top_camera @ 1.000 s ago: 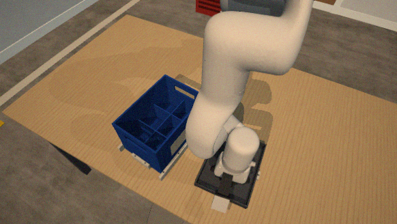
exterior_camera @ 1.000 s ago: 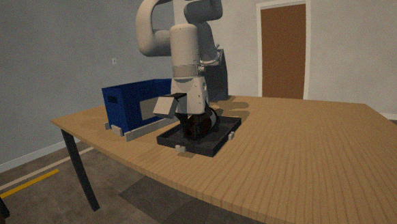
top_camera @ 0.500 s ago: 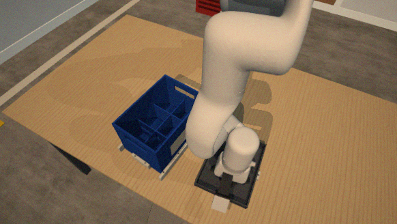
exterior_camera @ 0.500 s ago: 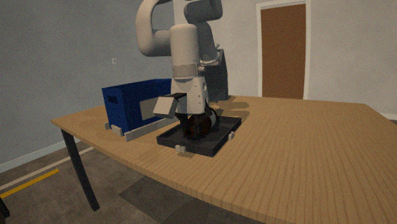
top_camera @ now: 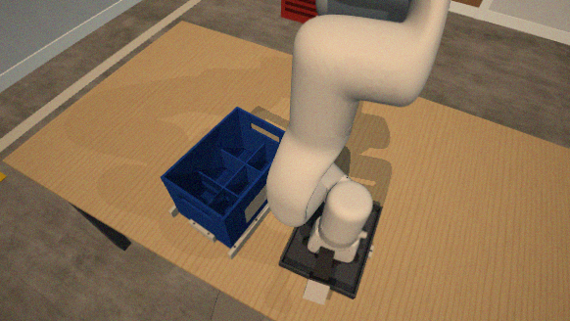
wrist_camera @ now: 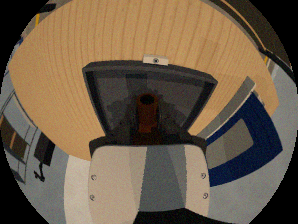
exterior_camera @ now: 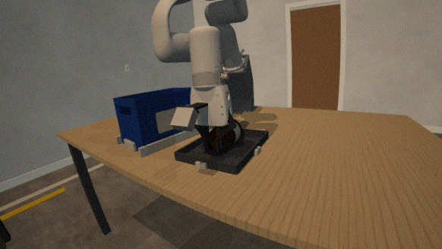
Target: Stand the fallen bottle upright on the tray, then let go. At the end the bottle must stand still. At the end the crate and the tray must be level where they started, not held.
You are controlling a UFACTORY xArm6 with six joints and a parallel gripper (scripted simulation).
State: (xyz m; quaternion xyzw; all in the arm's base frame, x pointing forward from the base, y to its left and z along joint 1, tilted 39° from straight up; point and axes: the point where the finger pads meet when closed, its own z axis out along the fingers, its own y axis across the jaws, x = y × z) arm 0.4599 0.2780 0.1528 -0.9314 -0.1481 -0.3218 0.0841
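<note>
The brown bottle is 50 mm behind my hand and 20 mm to the right of it. The rest, counted from my hand: tray 70 mm behind, 30 mm to the right, 30 mm below; blue crate 300 mm to the right, 40 mm above, 10 mm ahead.
</note>
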